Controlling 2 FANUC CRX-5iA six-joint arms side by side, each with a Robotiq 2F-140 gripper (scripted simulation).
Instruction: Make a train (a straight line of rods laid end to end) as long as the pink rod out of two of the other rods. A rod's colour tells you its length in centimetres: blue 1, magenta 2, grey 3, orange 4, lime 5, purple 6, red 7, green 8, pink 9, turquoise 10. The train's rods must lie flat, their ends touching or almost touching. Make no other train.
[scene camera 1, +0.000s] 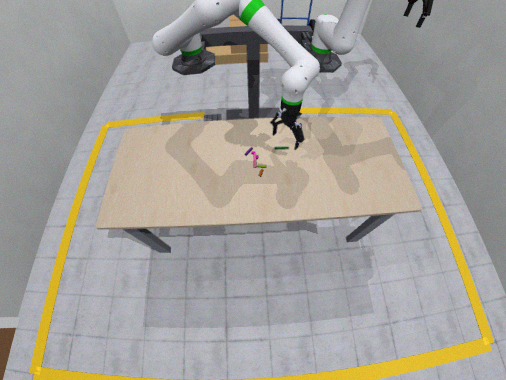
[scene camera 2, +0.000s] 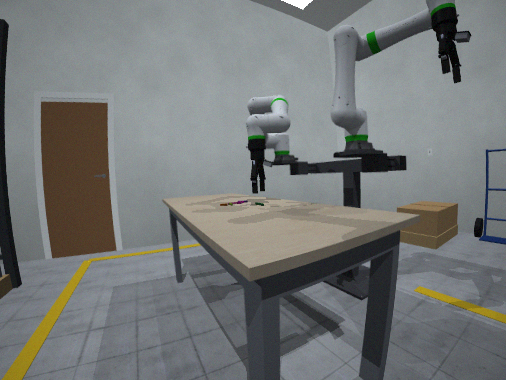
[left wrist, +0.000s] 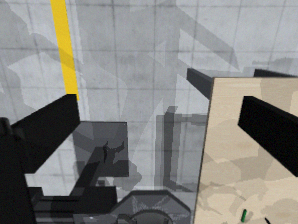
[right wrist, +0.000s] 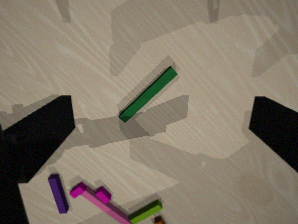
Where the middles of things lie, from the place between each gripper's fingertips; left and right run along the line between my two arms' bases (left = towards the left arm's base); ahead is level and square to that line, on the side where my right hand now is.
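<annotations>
The green rod is 760 mm to the right of my left hand (scene camera 2: 452, 77), 520 mm ahead of it and 540 mm below it. Going by its middle, the green rod is nearer to my right hand than to my left hand.
As for my right hand, it is 70 mm above the green rod (right wrist: 170, 73), 10 mm past it and 10 mm to the left of it.
</annotations>
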